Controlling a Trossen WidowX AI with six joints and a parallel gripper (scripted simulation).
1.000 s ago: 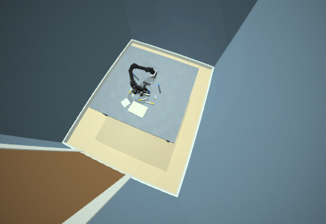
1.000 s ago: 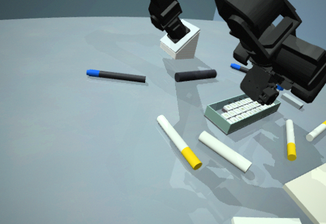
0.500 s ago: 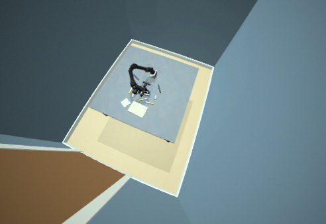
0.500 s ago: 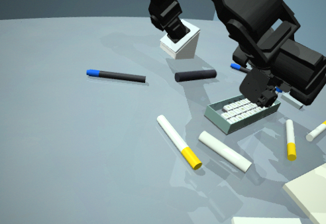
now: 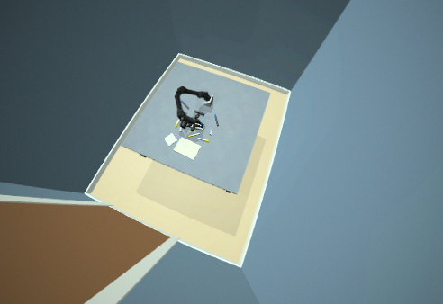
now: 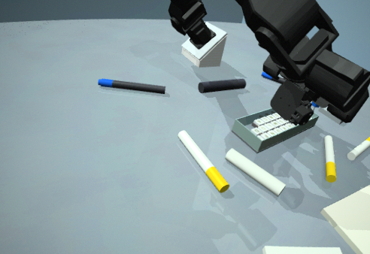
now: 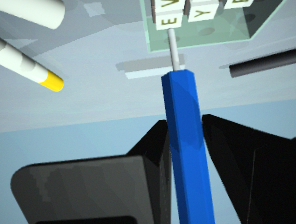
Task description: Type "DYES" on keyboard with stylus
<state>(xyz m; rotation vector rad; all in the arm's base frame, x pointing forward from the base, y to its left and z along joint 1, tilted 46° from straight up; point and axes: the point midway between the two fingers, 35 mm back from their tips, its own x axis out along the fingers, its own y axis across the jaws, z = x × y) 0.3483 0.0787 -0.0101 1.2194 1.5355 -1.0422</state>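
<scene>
Right now the keyboard is 9 cm to the right of my gripper tip and 6 cm below it. Round my gripper tip: blue stylus (1 cm below); then stylus tip (5 cm below); then grey block (1 cm behind, 10 cm to the left, 7 cm below).
</scene>
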